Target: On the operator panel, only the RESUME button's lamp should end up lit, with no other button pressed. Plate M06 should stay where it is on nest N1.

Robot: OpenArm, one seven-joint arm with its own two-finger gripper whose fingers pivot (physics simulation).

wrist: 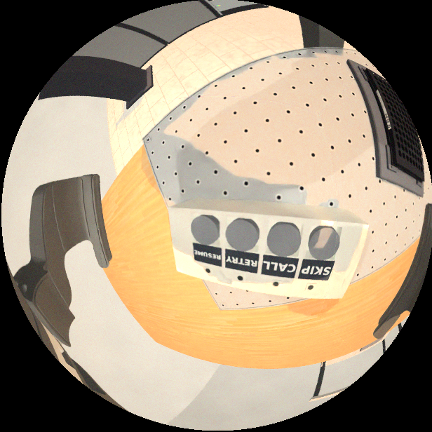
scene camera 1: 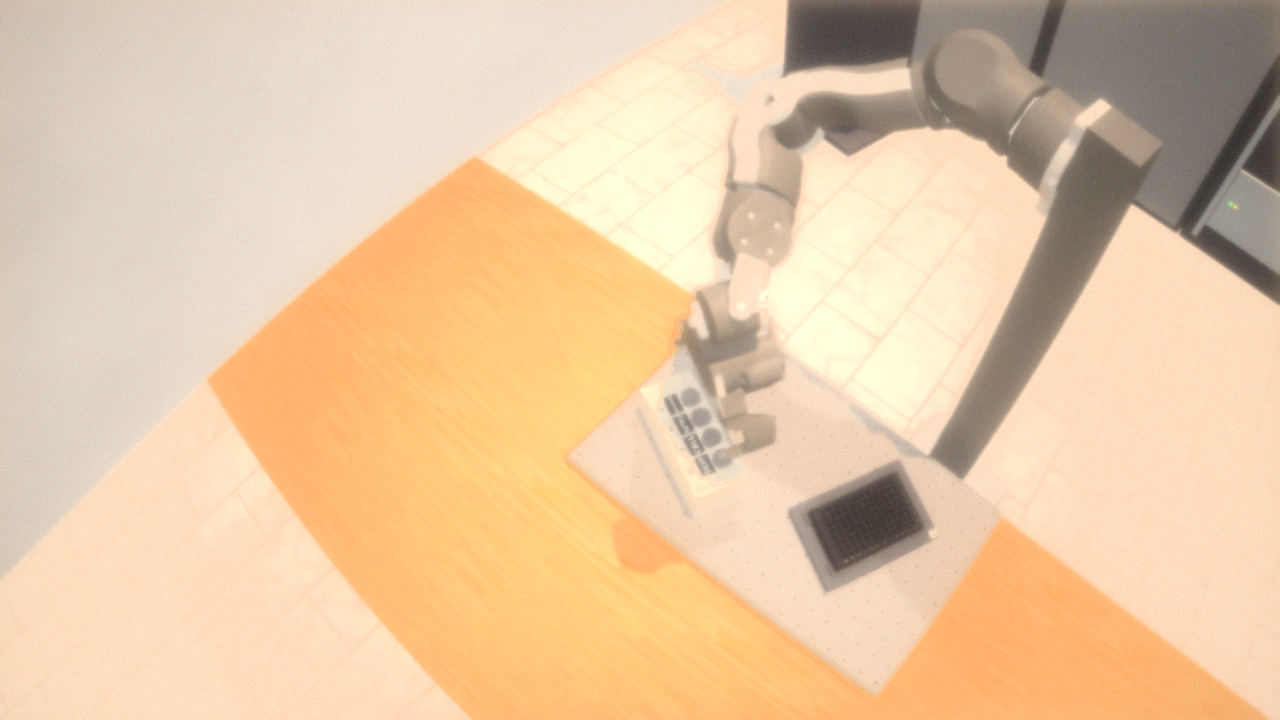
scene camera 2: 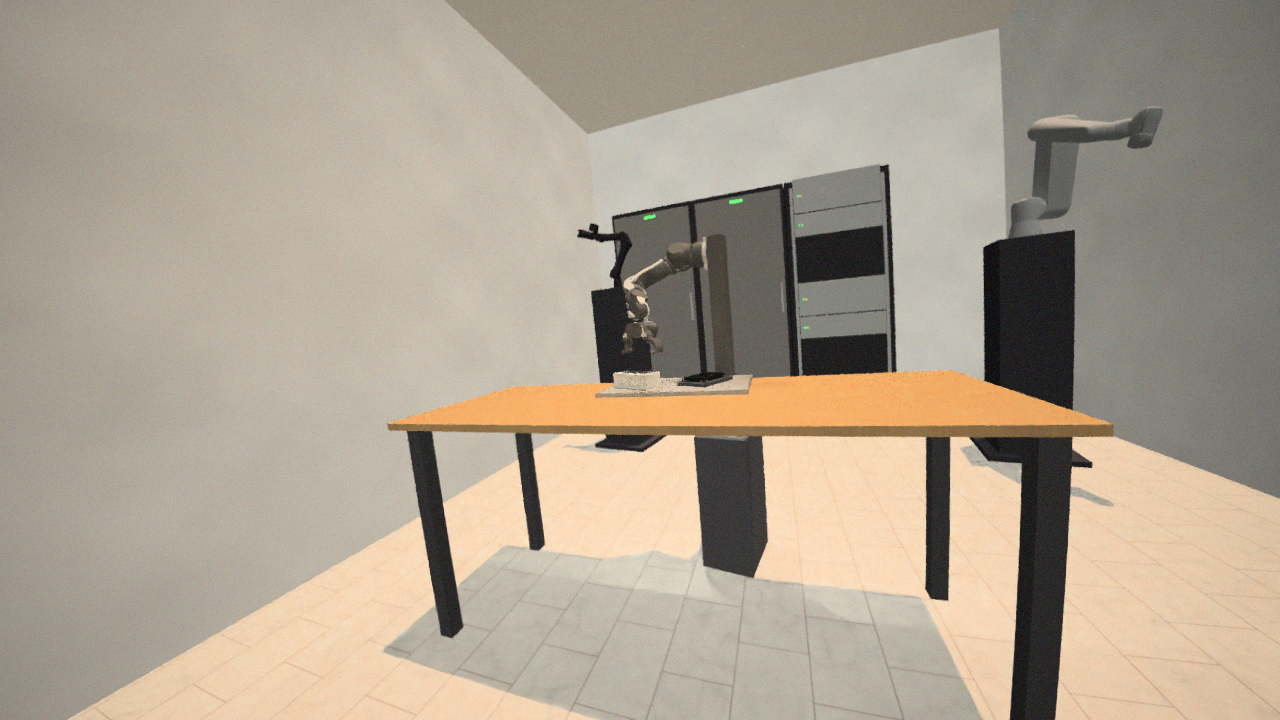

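The cream operator panel (scene camera 1: 700, 483) (scene camera 2: 636, 380) (wrist: 260, 294) stands on the perforated board. In the wrist view its grey round buttons are RESUME (wrist: 205, 229), RETRY (wrist: 242, 234), CALL (wrist: 284, 238) and SKIP (wrist: 324, 241). A small dark dot sits below each label; no button or dot looks lit. My gripper (scene camera 1: 729, 407) (scene camera 2: 642, 347) (wrist: 226, 257) is open and empty, above the panel, its fingers wide apart on either side of the wrist view. Black plate M06 (scene camera 1: 863, 521) (scene camera 2: 707, 377) (wrist: 400, 125) sits on the dark grey nest N1 (scene camera 1: 829, 582) (wrist: 372, 130); its label is unreadable.
The perforated board (scene camera 1: 895, 635) (scene camera 2: 738, 386) (wrist: 300, 115) lies on the orange table (scene camera 1: 402, 358) (scene camera 2: 850, 402) (wrist: 200, 330). The arm's post (scene camera 1: 1038, 331) (scene camera 2: 720, 308) rises behind the board. Grey cabinets stand further back, and two other arms stand on black pedestals away from the table.
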